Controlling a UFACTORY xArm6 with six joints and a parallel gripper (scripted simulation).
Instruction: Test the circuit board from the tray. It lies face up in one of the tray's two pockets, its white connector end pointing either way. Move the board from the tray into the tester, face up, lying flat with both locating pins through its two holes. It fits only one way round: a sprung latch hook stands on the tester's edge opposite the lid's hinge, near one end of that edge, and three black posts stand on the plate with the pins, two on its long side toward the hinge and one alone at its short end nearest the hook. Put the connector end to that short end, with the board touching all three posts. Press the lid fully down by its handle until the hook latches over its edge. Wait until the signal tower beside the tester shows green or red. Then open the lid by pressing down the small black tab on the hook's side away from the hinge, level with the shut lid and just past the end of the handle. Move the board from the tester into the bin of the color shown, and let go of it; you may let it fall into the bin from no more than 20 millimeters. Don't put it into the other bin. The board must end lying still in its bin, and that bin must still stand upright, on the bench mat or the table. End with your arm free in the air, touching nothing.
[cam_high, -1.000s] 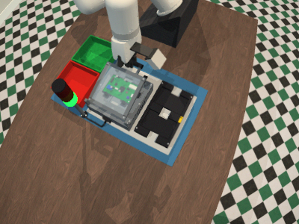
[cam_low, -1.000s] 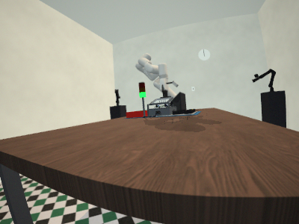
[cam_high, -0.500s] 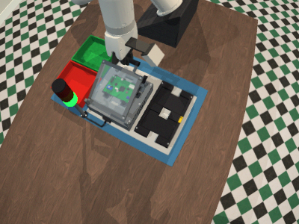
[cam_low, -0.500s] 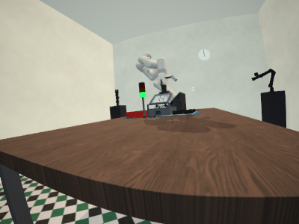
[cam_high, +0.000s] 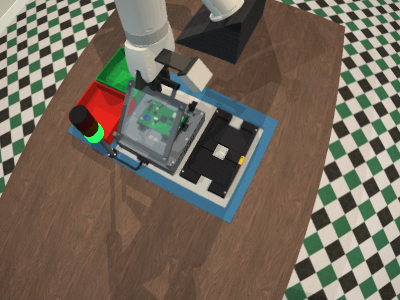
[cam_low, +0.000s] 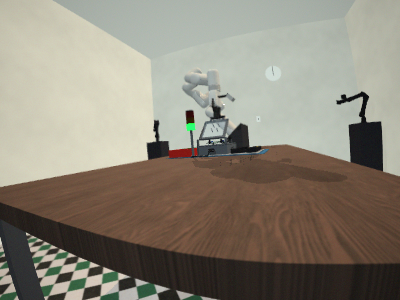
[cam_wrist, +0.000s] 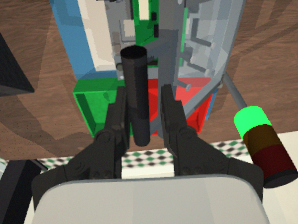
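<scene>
The green circuit board lies 160 mm below my hand and 20 mm ahead of it. Round my hand: black nest: 160 mm below, 30 mm ahead; then clear lid: 80 mm below, 50 mm ahead, 10 mm to the right; then latch hook: 140 mm below, 60 mm to the left, 30 mm behind.
</scene>
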